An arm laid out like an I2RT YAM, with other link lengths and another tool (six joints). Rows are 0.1 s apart.
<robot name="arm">
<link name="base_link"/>
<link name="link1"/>
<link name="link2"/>
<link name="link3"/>
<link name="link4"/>
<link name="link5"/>
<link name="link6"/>
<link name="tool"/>
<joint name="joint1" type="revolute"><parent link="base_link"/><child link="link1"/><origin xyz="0.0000 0.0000 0.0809"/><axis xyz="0 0 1"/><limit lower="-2.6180" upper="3.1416"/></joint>
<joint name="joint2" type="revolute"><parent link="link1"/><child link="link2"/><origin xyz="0.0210 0.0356 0.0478"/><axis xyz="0 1 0"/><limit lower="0.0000" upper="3.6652"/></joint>
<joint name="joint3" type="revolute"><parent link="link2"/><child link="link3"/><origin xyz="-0.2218 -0.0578 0.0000"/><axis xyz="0 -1 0"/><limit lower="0.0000" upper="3.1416"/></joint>
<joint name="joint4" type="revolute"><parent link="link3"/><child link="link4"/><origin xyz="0.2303 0.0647 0.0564"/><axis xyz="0 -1 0"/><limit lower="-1.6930" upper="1.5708"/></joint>
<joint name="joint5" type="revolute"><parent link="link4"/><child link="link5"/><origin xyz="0.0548 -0.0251 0.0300"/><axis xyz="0 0 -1"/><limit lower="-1.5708" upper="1.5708"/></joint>
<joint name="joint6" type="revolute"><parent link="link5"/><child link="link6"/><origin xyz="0.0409 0.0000 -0.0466"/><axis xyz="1 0 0"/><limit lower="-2.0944" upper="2.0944"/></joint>
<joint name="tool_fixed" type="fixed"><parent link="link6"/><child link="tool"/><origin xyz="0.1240 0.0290 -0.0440" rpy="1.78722 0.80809 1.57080"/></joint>
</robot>
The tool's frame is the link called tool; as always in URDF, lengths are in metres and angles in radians.
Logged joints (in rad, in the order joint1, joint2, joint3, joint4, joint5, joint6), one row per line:
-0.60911 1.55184 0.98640 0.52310 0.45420 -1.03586
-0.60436 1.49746 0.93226 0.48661 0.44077 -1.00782
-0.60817 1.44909 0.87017 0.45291 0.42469 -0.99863
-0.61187 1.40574 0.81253 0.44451 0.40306 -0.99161
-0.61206 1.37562 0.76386 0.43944 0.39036 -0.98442
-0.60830 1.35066 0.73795 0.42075 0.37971 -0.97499
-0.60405 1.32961 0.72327 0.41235 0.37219 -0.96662
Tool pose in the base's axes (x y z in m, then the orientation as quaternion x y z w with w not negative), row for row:
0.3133 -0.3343 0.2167 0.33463 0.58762 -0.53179 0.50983
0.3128 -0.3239 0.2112 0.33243 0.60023 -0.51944 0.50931
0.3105 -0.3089 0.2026 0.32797 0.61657 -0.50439 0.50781
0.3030 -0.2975 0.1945 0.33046 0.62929 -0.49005 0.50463
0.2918 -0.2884 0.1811 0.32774 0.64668 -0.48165 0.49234
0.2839 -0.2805 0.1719 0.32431 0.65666 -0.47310 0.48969
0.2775 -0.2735 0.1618 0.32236 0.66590 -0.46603 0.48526
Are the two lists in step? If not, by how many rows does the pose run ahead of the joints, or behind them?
The pose runs 2 rows behind the joints: the pose in row i belongs to the joints in row i - 2.
